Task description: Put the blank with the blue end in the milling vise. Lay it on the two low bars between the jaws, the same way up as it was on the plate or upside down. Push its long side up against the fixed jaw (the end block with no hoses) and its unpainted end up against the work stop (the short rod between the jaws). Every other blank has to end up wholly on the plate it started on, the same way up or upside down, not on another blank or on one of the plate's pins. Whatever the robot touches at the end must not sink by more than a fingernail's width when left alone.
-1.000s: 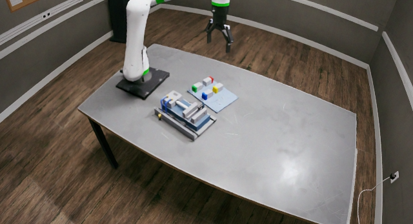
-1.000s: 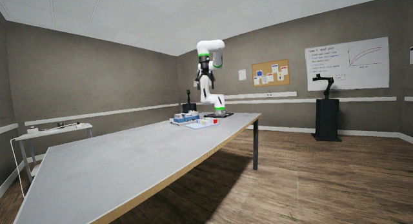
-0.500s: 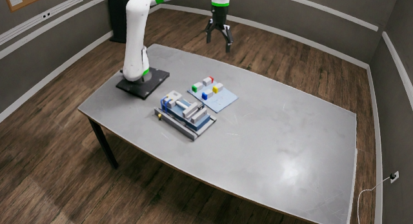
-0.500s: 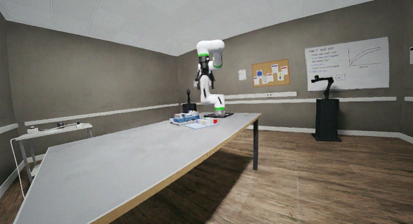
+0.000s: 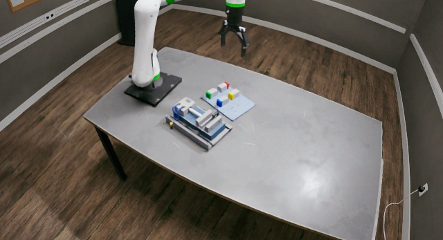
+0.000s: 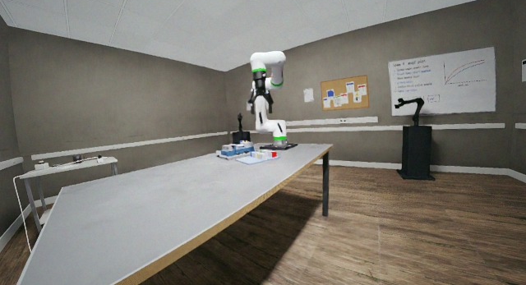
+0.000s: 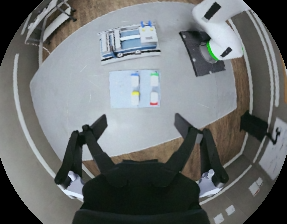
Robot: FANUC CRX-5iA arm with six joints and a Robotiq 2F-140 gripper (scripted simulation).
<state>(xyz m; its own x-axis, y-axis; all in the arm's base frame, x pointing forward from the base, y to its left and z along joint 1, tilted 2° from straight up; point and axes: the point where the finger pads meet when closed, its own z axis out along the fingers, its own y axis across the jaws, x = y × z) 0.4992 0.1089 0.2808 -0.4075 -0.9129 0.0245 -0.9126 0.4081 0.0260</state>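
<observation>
Right now my hand is 29 cm above the yellow-ended blank, 2 cm short of it and 1 cm to the left of it. Also, from my hand: plain end block: 32 cm to the right, 24 cm below, 3 cm ahead; then red-ended blank: 29 cm below, 6 cm behind, 3 cm to the left; then light blue plate: 32 cm below, 5 cm to the right, 1 cm ahead.
</observation>
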